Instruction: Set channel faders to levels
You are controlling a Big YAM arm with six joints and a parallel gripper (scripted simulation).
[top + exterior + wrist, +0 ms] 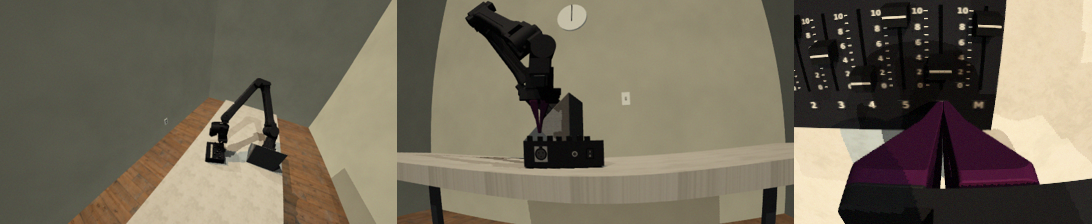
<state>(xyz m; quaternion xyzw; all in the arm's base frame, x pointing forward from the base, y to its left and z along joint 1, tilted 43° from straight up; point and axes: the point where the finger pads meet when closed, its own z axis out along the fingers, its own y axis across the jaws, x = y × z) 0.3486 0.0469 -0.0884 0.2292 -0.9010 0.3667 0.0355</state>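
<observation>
My hand is 2 cm short of the channel 6 fader, 2 cm above it and 1 cm to the right of it. From my hand the other things lie so: master fader 5 cm ahead, 2 cm below; channel 5 fader 4 cm to the left, 3 cm ahead, 2 cm below; channel 4 fader 5 cm to the left, 2 cm below, 1 cm behind.
</observation>
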